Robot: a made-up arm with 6 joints. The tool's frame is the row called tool.
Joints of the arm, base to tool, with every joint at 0 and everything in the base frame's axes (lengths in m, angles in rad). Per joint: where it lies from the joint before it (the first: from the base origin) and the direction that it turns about. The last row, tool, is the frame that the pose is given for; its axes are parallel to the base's.
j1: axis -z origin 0 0 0.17
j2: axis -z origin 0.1 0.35 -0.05
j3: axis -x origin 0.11 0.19 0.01
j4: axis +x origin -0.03 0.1 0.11
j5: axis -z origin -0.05 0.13 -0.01
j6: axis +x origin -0.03 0 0.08
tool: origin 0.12 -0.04 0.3
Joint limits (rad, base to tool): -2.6..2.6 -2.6..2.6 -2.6..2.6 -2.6..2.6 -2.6..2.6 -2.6..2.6
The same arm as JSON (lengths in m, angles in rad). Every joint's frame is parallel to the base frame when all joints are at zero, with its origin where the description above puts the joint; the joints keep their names.
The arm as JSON. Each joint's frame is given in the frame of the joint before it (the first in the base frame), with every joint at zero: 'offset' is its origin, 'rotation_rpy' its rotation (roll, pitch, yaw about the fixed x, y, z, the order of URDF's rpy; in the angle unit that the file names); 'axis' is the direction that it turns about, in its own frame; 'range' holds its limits. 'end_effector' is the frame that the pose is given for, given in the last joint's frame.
{"length_unit": "m", "angle_unit": "rad", "chain": [{"id": "j1", "offset": [0.0, 0.0, 0.17], "rotation_rpy": [0.0, 0.0, 0.0], "axis": [0.0, 0.0, -1.0], "range": [-2.6, 2.6]}, {"id": "j2", "offset": [0.1, 0.35, -0.05], "rotation_rpy": [0.0, 0.0, 0.0], "axis": [0.0, 0.0, -1.0], "range": [-2.6, 2.6]}, {"id": "j3", "offset": [0.11, 0.19, 0.01], "rotation_rpy": [0.0, 0.0, 0.0], "axis": [-1.0, 0.0, 0.0], "range": [-2.6, 2.6]}, {"id": "j4", "offset": [-0.03, 0.1, 0.11], "rotation_rpy": [0.0, 0.0, 0.0], "axis": [1.0, 0.0, 0.0], "range": [-2.6, 2.6]}, {"id": "j5", "offset": [-0.05, 0.13, -0.01], "rotation_rpy": [0.0, 0.0, 0.0], "axis": [0.0, 0.0, -1.0], "range": [-2.6, 2.6]}, {"id": "j6", "offset": [-0.03, 0.0, 0.08], "rotation_rpy": [0.0, 0.0, 0.0], "axis": [1.0, 0.0, 0.0], "range": [-2.6, 2.6]}], "end_effector": {"offset": [0.12, -0.04, 0.3], "rotation_rpy": [0.0, 0.0, 0.0]}}
